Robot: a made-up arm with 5 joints.
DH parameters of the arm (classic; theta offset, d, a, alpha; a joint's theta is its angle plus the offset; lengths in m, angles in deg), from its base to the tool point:
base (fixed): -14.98 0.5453 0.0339 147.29
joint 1: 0 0.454 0.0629 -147.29
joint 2: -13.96 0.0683 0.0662 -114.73
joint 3: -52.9 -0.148 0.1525 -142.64
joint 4: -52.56 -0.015 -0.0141 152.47
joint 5: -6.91 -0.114 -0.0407 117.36
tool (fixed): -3.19 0.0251 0 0
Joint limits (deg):
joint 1: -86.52..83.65
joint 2: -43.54..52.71
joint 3: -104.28..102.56
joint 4: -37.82..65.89
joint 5: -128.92..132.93
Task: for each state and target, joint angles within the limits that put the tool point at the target. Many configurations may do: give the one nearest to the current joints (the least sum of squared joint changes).
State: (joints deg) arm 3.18 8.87 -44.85 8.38 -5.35
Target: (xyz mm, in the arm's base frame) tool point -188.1 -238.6 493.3
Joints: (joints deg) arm 17.92 -40.05 -62.49 -20.24 12.74
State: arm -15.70 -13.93 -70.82 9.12 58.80
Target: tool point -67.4 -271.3 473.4
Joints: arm -44.61 -43.54 -100.61 -12.58 73.00
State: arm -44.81 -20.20 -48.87 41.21 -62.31
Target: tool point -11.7 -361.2 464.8
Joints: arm -37.64 -43.54 -80.70 1.42 -57.14
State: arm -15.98 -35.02 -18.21 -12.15 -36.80
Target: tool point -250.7 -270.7 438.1
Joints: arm 30.07 -43.54 -44.03 6.80 -35.37
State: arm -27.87 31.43 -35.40 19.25 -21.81
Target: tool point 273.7 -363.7 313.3
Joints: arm -44.36 13.24 -28.27 54.25 -22.46
